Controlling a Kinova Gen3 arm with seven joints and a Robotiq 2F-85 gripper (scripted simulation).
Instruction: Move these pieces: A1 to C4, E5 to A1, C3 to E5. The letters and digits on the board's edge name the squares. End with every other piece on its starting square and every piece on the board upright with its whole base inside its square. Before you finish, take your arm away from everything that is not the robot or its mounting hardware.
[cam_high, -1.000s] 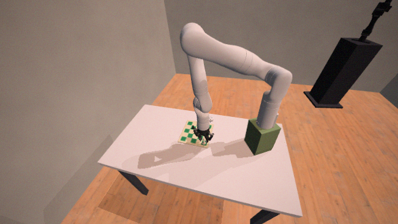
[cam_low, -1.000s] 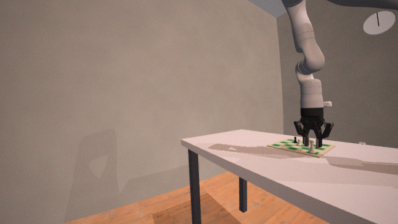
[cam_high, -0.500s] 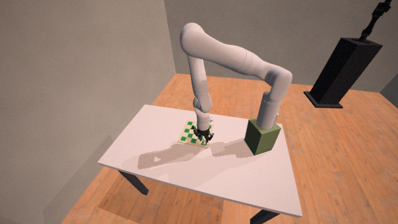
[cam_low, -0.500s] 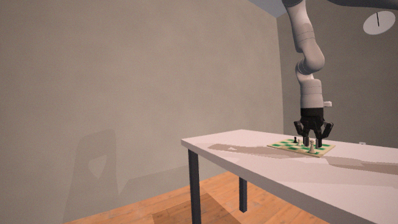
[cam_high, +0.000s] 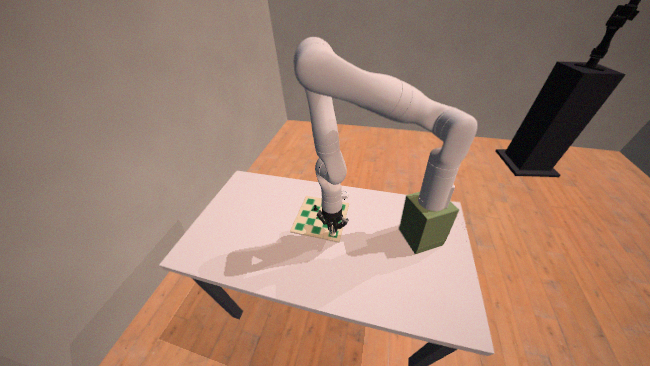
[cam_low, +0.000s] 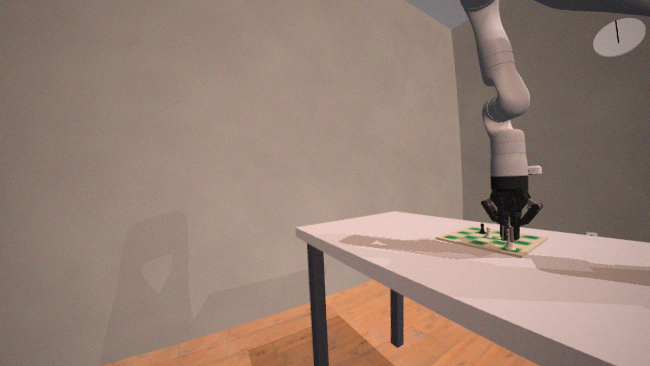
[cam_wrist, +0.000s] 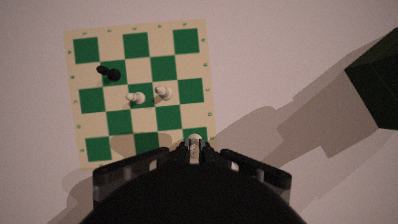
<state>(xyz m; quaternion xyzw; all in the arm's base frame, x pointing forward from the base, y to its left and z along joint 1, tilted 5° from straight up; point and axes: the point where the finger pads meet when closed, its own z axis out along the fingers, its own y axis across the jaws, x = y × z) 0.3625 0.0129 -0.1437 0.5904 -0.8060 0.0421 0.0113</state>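
The black pawn lies 130 mm to the right of my hand, 90 mm ahead of it and 30 mm below it. Round my hand: tall white piece (10 mm below); chessboard (90 mm to the right, 60 mm ahead, 40 mm below).
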